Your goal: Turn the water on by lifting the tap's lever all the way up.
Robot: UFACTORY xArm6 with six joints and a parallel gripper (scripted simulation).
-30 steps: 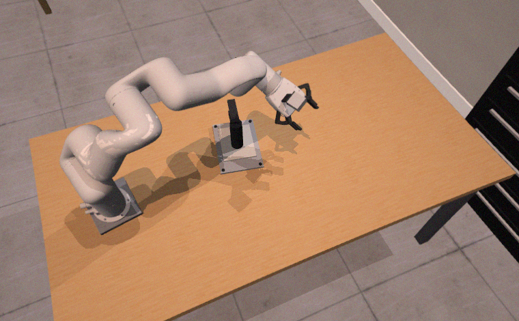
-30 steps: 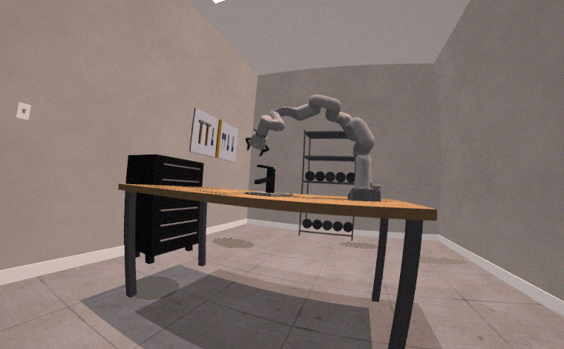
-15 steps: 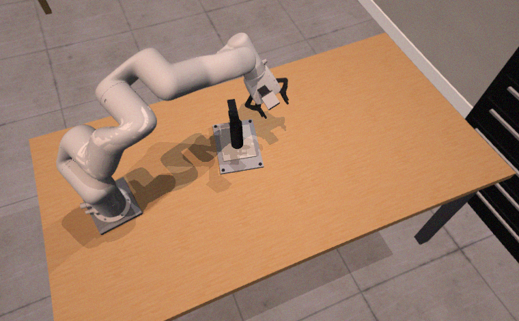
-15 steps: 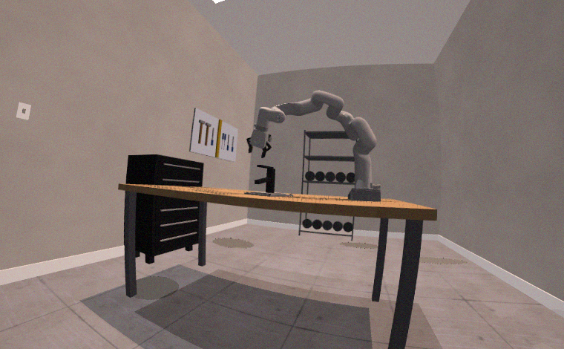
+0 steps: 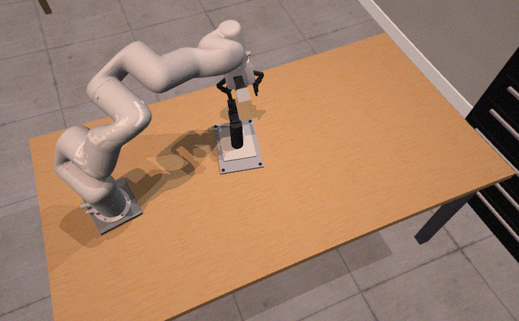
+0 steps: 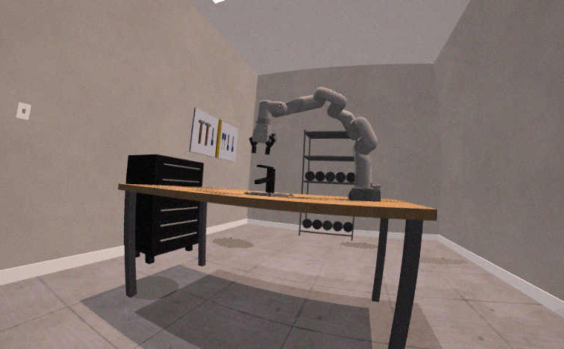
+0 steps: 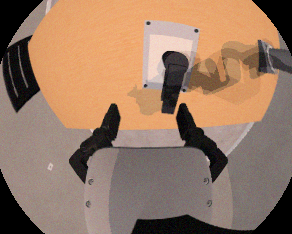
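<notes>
Right now the tap lever is 9 cm below my hand, 4 cm behind it and 2 cm to the right of it.
</notes>
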